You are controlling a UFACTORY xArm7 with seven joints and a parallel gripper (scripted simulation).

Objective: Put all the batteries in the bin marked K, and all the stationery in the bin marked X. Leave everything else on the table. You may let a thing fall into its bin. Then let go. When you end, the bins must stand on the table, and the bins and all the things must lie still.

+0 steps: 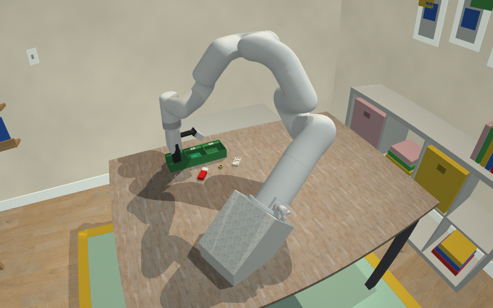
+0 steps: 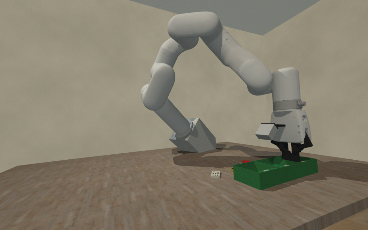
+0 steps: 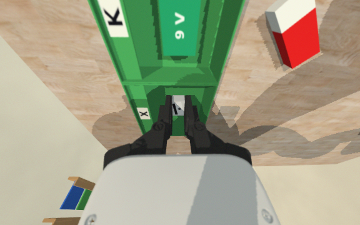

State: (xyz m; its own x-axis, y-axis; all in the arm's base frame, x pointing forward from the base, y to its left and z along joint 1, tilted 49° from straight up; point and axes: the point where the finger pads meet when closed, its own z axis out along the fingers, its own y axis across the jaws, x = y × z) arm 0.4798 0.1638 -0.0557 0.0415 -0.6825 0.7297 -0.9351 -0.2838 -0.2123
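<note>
The pencil sharpener lies 10 mm below my hand. Also, from my hand: green bin tray: 80 mm to the right, 20 mm below, 10 mm ahead; red-and-white eraser: 100 mm behind, 90 mm to the right, 30 mm below; green 9 V battery: 90 mm to the right, 20 mm below.
</note>
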